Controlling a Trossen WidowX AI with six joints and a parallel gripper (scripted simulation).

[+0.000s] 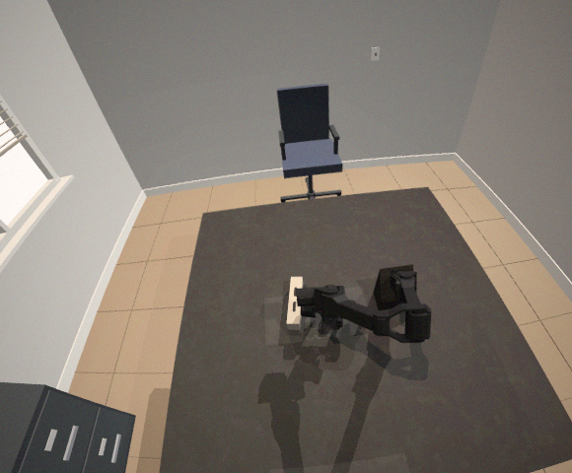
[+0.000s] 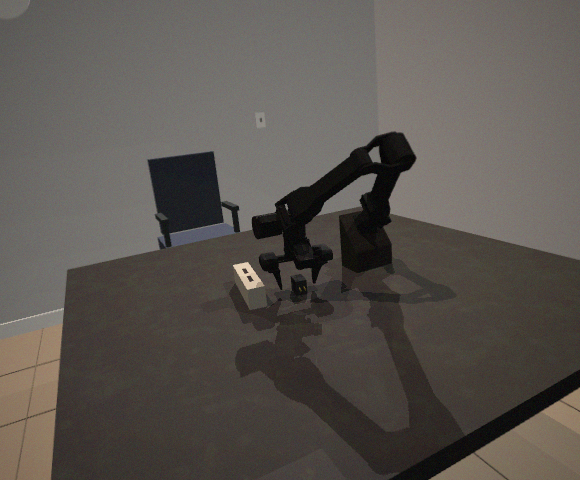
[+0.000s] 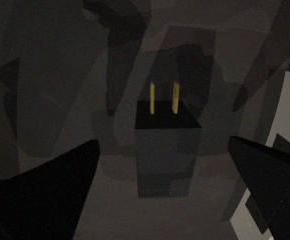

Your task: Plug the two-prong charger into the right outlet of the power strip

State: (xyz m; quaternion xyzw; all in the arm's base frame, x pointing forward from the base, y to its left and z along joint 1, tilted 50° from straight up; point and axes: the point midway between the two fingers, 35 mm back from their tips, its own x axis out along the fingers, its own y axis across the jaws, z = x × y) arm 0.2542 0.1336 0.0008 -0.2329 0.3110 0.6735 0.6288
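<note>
Right now my gripper tip is 2 cm to the right of the two-prong charger.
</note>
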